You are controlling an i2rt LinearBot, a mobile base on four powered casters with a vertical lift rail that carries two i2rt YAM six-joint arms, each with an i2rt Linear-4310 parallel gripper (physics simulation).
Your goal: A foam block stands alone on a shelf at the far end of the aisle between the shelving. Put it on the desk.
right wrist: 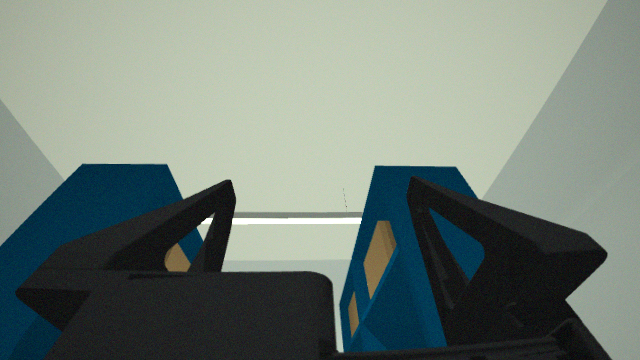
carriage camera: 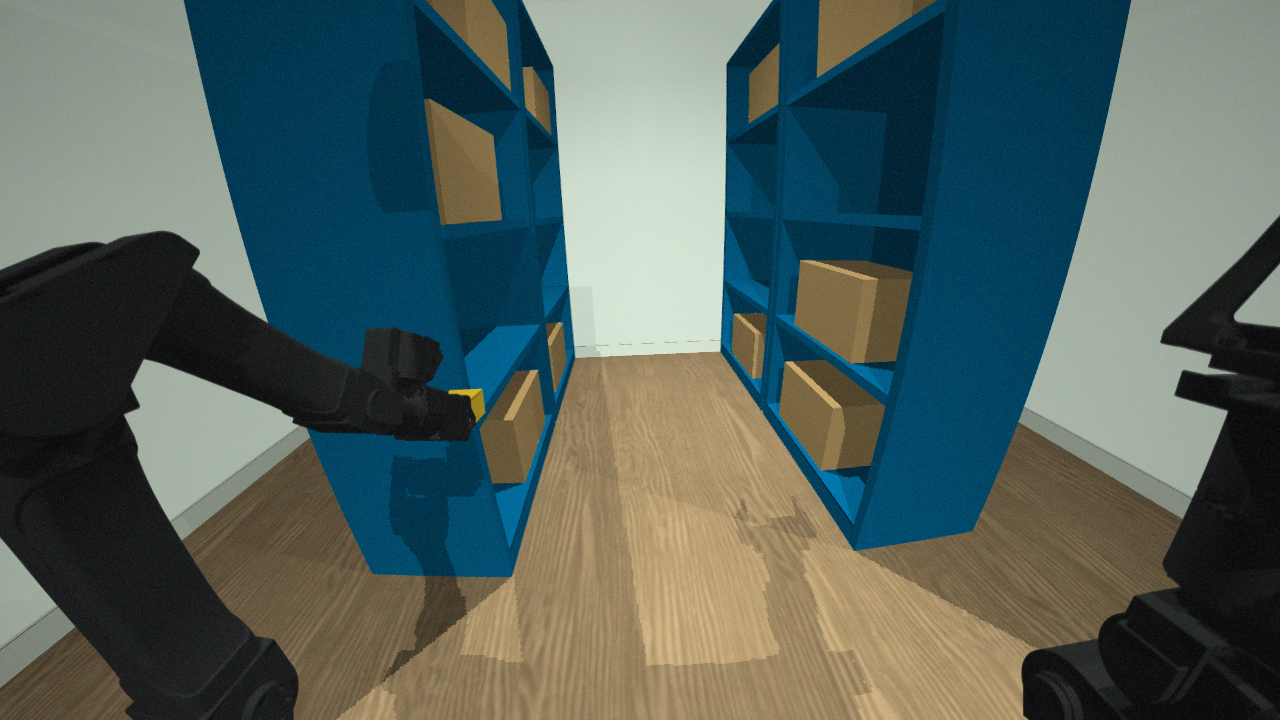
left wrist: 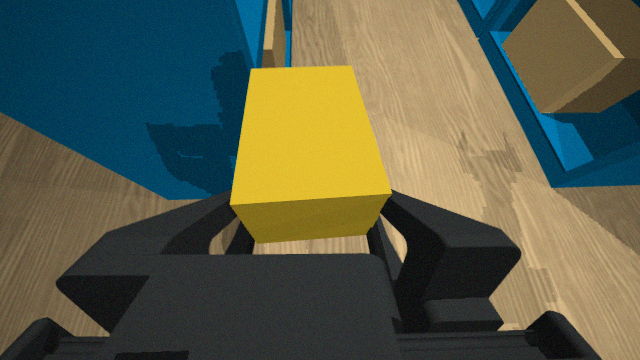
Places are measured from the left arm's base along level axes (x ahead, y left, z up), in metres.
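Pixels of known places: left gripper, fingertip midpoint: (carriage camera: 457, 421) (left wrist: 311, 186); right gripper, fingertip midpoint: (right wrist: 321, 187).
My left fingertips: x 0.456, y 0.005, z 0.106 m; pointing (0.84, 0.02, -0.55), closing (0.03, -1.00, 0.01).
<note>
Ahead of a thing's pixels: the offset from my left fingertips to its top centre.
The yellow foam block {0.044 m up, 0.018 m ahead, 0.003 m left} (carriage camera: 477, 402) (left wrist: 310, 135) is held between the fingers of my left gripper (carriage camera: 465, 417) (left wrist: 311, 186). The gripper is shut on it, with a finger at each side of the block. In the carriage camera they are in front of the lower part of the left shelving. In the left wrist view floor shows below and to the right of the block. My right gripper (right wrist: 321, 187) is open and empty, its fingers wide apart and pointing up; part of it shows at the right edge of the carriage camera. The desk does not show in these views.
Blue shelving units (carriage camera: 313, 268) (carriage camera: 1011, 268) stand on both sides of a wood-floored aisle (carriage camera: 662, 465), with a pale wall (carriage camera: 640, 179) at its far end. Brown boxes sit on several shelves, one {0.332 m down, 0.796 m ahead, 0.300 m left} (carriage camera: 512, 438) low at the left and one {0.332 m down, 0.837 m ahead, 1.097 m right} (carriage camera: 810, 420) low at the right.
</note>
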